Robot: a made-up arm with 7 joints.
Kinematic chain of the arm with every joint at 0, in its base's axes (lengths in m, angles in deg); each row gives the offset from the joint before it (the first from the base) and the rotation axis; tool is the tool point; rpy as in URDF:
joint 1: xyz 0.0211 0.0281 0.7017 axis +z
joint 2: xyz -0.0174 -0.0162 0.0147 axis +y
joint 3: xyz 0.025 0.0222 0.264 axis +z
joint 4: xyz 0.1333 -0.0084 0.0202 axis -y
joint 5: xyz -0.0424 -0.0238 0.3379 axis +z
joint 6: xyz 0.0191 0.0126 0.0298 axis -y
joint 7: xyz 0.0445 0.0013 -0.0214 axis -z
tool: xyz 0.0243 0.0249 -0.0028 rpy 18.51 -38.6 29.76
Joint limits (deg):
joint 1: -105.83..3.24
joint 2: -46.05..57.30
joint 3: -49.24..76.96
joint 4: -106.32..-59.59
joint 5: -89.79..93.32
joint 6: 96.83..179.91
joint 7: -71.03..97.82
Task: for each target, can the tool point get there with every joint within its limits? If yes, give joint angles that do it. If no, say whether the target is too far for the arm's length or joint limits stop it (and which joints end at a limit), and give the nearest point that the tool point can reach.
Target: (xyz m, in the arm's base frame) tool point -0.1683 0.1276 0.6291
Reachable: no: joint limits stop it (at a limit: joint 1, joint 2, joint 3, joint 4, joint 6, joint 7) | nearest point -0.4537 -0.1385 0.5276 | short by 0.403 m
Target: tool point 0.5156 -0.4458 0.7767
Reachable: yes | joints -22.99 40.01 -24.21 -77.29 28.95 172.70 44.64
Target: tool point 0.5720 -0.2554 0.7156
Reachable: yes | joints -83.39 36.91 63.60 -101.29 -43.16 120.39 17.69
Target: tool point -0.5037 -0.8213 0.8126
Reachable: no: too far | nearest point -0.3666 -0.6052 0.7885 | short by 0.257 m
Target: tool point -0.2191 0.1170 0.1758
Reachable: no: joint limits stop it (at a limit: joint 1, joint 2, joint 4, joint 6) | nearest point -0.3402 -0.2507 0.3925 | short by 0.444 m
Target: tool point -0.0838 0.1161 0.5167
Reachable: no: joint limits stop it (at a limit: joint 1, joint 2, joint 4, joint 6, joint 7) | nearest point -0.4196 -0.1749 0.4851 | short by 0.445 m
